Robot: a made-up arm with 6 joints. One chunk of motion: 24 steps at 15 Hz.
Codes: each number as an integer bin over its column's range. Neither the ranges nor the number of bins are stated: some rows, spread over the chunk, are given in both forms.
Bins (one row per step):
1: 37 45 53 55 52 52
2: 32 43 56 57 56 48
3: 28 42 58 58 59 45
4: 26 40 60 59 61 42
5: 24 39 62 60 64 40
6: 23 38 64 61 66 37
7: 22 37 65 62 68 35
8: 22 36 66 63 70 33
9: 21 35 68 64 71 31
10: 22 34 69 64 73 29
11: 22 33 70 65 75 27
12: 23 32 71 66 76 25
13: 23 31 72 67 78 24
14: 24 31 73 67 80 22
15: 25 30 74 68 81 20
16: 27 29 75 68 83 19
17: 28 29 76 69 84 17
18: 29 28 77 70 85 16
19: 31 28 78 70 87 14
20: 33 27 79 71 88 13
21: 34 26 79 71 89 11
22: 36 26 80 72 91 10
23: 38 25 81 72 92 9
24: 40 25 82 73 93 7
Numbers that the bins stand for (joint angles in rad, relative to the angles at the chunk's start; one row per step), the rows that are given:
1: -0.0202 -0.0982 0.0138 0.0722 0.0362 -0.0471
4: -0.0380 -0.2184 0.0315 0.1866 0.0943 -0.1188
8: -0.0444 -0.3145 0.0467 0.3009 0.1525 -0.1833
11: -0.0444 -0.3867 0.0568 0.3581 0.1848 -0.2264
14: -0.0412 -0.4347 0.0643 0.4153 0.2172 -0.2622
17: -0.0347 -0.4828 0.0719 0.4724 0.2430 -0.2981
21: -0.0251 -0.5549 0.0795 0.5296 0.2754 -0.3411
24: -0.0154 -0.5790 0.0871 0.5868 0.3012 -0.3698
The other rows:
2: -0.0283 -0.1463 0.0214 0.1294 0.0620 -0.0758
3: -0.0347 -0.1703 0.0265 0.1580 0.0814 -0.0973
5: -0.0412 -0.2424 0.0366 0.2152 0.1137 -0.1331
6: -0.0428 -0.2665 0.0416 0.2437 0.1267 -0.1546
7: -0.0444 -0.2905 0.0441 0.2723 0.1396 -0.1690
9: -0.0461 -0.3386 0.0517 0.3295 0.1590 -0.1977
10: -0.0444 -0.3626 0.0542 0.3295 0.1719 -0.2120
12: -0.0428 -0.4107 0.0593 0.3867 0.1913 -0.2407
13: -0.0428 -0.4347 0.0618 0.4153 0.2042 -0.2479
15: -0.0396 -0.4588 0.0669 0.4438 0.2236 -0.2766
16: -0.0364 -0.4828 0.0694 0.4438 0.2366 -0.2837
18: -0.0331 -0.5069 0.0744 0.5010 0.2495 -0.3053
19: -0.0299 -0.5069 0.0770 0.5010 0.2624 -0.3196
20: -0.0267 -0.5309 0.0795 0.5296 0.2689 -0.3268
22: -0.0218 -0.5549 0.0820 0.5582 0.2883 -0.3483
23: -0.0186 -0.5790 0.0845 0.5582 0.2947 -0.3555

